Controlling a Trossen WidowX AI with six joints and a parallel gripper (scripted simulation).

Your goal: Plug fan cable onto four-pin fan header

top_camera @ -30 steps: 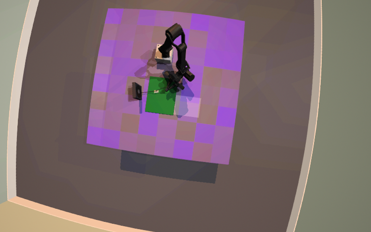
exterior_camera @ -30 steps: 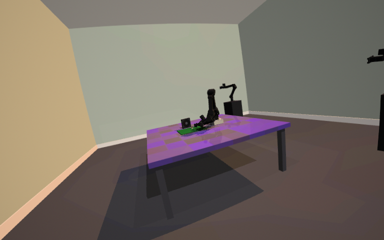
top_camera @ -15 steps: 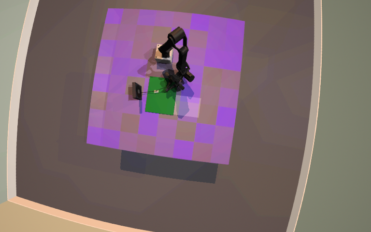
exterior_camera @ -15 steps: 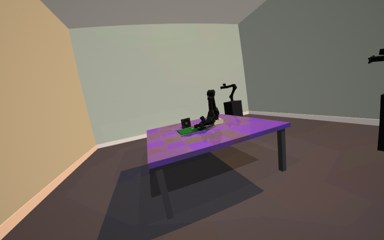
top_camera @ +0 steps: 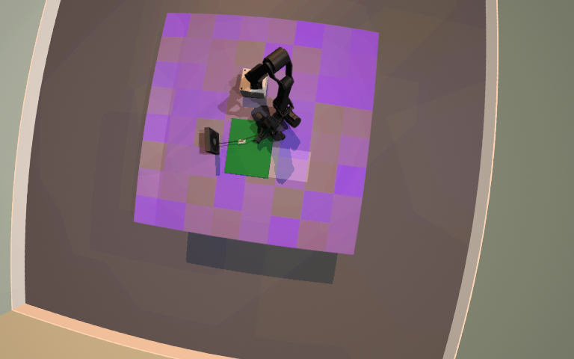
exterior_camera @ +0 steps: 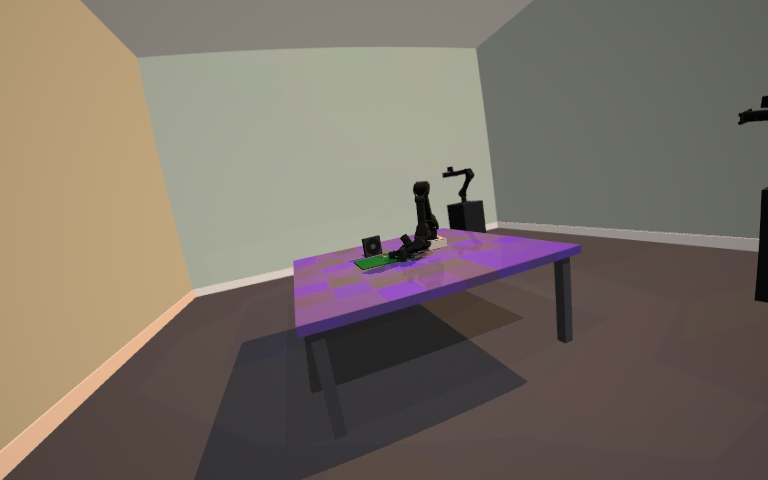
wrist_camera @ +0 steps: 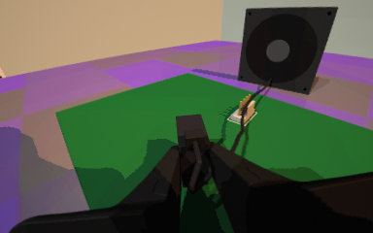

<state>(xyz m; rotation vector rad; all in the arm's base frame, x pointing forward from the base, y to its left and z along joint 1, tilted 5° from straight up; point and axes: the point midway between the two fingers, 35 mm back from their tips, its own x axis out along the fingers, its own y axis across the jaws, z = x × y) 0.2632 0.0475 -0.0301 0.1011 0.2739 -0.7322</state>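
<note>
Now: the dark fan plug 10 mm below my gripper tip. The rest, counted from my gripper tip: fan: 240 mm to the right, 30 mm above, 20 mm ahead; then green board: 60 mm to the right, 50 mm below, 40 mm ahead; then fan header: 100 mm to the right, 30 mm below, 10 mm ahead.
</note>
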